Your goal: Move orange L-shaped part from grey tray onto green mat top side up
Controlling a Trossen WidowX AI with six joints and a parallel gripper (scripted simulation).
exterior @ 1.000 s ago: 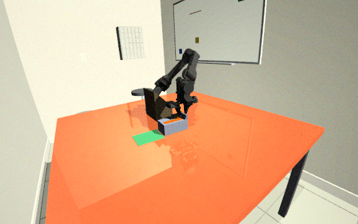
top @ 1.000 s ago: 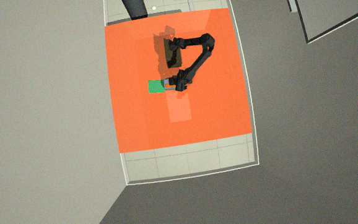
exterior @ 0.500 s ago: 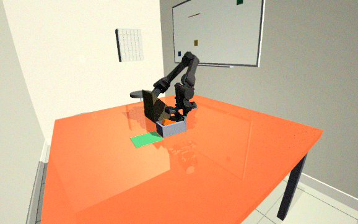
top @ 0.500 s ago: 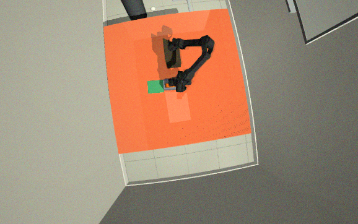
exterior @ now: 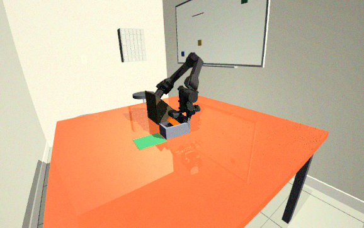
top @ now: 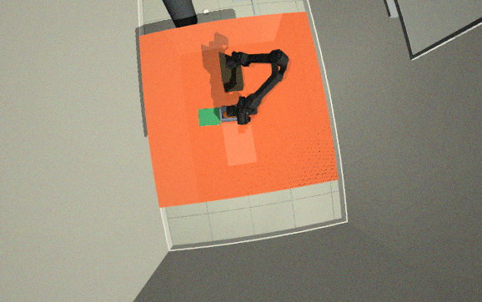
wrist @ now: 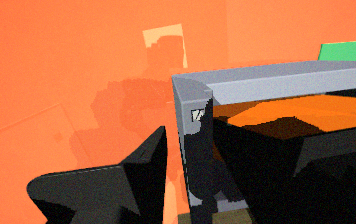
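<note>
Now: the orange L-shaped part 50 mm to the right of my gripper tip, 10 mm behind it and 10 mm above it. Also, from my gripper tip: green mat: 220 mm to the right, 50 mm below, 10 mm behind.
</note>
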